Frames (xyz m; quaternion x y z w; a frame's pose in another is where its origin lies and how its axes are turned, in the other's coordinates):
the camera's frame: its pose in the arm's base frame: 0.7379 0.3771 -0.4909 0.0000 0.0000 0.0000 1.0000
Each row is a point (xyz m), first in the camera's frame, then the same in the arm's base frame.
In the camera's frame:
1: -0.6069 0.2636 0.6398
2: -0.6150 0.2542 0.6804
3: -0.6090 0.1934 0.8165
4: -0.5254 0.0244 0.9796
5: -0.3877 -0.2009 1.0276
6: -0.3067 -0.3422 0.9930
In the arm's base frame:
1: 0.1310 0.6407 0.1489
2: 0.1229 0.6313 0.1895
3: 0.1289 0.5705 0.3256
4: 0.2125 0.4015 0.4887
5: 0.3502 0.1762 0.5367
6: 0.4312 0.0349 0.5021

